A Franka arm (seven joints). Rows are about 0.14 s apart.
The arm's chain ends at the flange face. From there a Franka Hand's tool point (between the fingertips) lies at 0.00 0.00 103.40 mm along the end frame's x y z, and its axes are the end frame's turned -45 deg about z.
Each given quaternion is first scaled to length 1.
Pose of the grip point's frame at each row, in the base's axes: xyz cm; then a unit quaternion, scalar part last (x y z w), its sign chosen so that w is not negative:
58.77 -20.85 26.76 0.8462 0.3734 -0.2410 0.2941
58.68 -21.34 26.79 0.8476 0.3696 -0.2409 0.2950
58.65 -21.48 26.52 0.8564 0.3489 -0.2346 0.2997
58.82 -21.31 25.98 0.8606 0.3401 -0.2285 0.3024
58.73 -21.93 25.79 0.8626 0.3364 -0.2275 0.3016
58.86 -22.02 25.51 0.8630 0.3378 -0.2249 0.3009
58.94 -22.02 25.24 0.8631 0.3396 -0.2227 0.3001
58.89 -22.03 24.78 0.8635 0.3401 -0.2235 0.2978
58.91 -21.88 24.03 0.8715 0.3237 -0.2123 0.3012
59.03 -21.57 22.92 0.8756 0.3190 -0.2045 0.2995
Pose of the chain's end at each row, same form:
60.72 -13.84 34.11 0.9247 0.0211 -0.1101 0.3639
60.65 -14.33 34.13 0.9245 0.0171 -0.1097 0.3647
60.64 -14.48 33.86 0.9247 -0.0054 -0.1021 0.3667
60.76 -14.32 33.35 0.9253 -0.0151 -0.0954 0.3668
60.69 -14.97 33.18 0.9257 -0.0193 -0.0948 0.3657
60.77 -15.08 32.93 0.9266 -0.0182 -0.0926 0.3641
60.81 -15.10 32.69 0.9274 -0.0165 -0.0909 0.3625
60.79 -15.14 32.25 0.9279 -0.0162 -0.0925 0.3607
60.72 -15.03 31.56 0.9290 -0.0344 -0.0809 0.3595
60.76 -14.80 30.54 0.9310 -0.0404 -0.0743 0.3550

